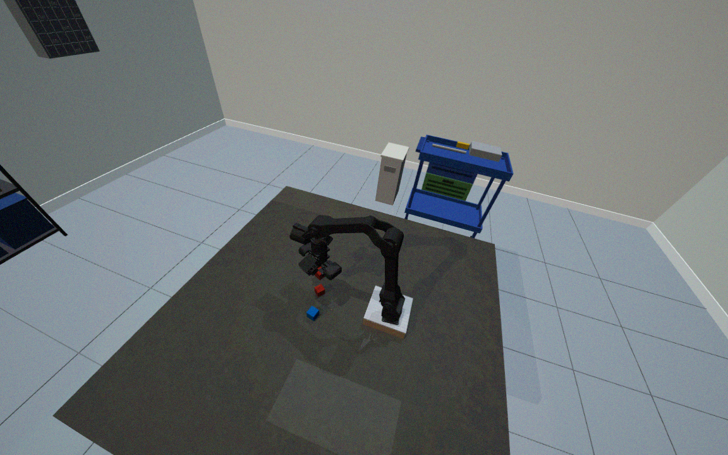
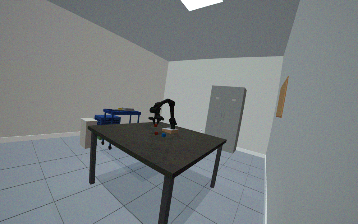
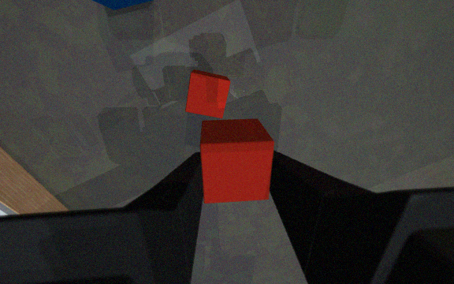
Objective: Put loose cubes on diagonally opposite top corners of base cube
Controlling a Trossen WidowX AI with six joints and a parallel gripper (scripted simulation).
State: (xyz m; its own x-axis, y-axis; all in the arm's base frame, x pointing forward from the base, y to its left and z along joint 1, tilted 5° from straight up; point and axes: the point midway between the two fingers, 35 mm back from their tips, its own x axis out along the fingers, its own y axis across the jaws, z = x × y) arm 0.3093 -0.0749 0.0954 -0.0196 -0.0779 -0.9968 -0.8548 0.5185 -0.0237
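The blue base cube lies 130 mm to the left of my gripper tip, 90 mm below it and 10 mm behind it.
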